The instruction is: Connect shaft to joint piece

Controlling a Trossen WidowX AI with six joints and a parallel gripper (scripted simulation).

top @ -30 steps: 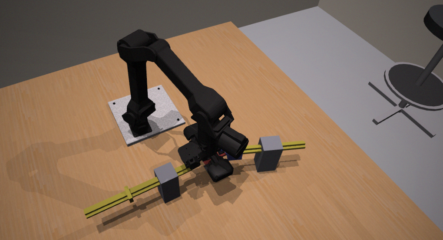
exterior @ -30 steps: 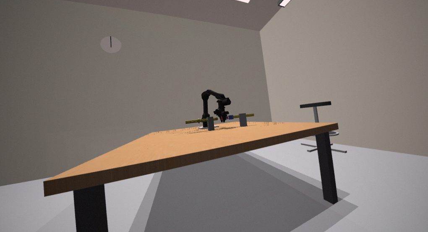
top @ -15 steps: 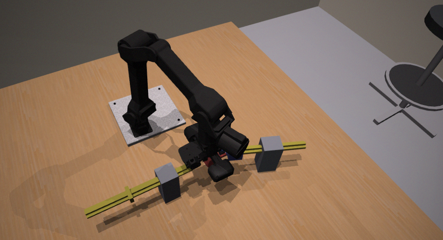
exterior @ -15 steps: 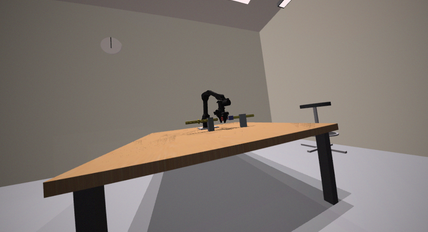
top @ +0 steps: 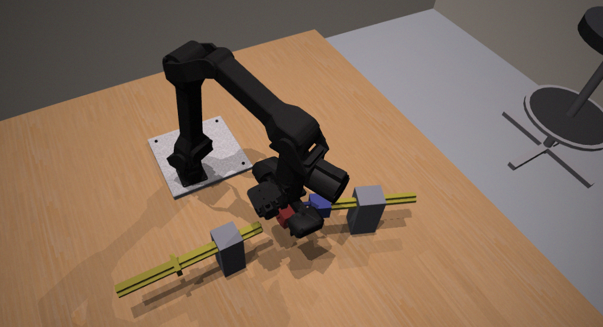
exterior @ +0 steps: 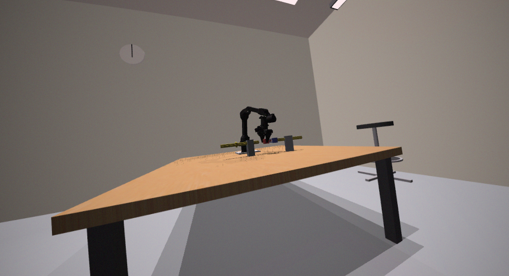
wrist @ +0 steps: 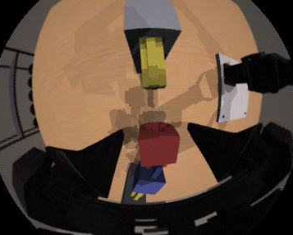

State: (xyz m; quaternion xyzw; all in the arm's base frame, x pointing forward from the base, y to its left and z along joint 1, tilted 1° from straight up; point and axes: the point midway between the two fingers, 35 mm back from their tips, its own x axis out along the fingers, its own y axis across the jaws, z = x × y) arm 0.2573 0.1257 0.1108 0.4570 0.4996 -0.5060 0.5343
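My gripper tip is 2 cm to the right of the red joint piece and 1 cm below it.
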